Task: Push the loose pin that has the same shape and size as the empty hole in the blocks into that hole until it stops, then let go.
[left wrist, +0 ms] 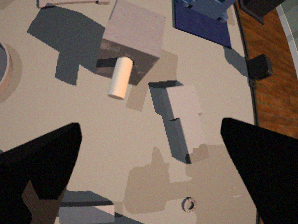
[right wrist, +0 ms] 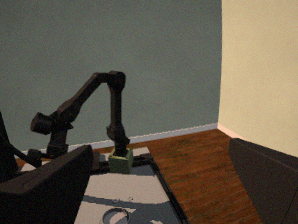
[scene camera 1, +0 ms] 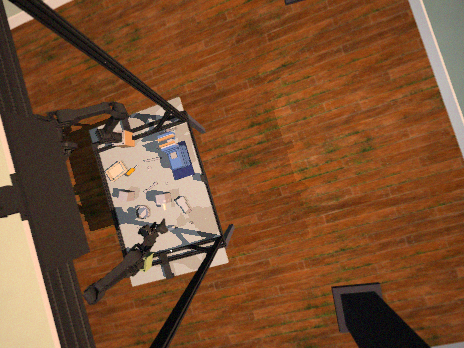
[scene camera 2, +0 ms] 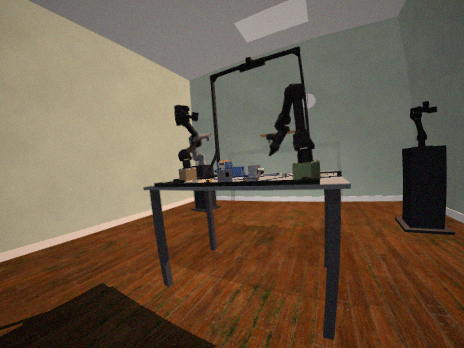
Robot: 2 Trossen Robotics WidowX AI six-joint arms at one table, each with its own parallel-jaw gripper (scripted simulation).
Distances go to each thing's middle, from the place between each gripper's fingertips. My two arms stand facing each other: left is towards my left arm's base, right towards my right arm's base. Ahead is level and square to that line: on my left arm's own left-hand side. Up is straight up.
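My left gripper is now 13 cm above the cream round pin [left wrist: 117, 88], and it is also 1 cm short of the pin and 11 cm to the left of it.
As for my right gripper, it is now 430 mm above the cream round pin, 280 mm past it and 350 mm to the right of it.
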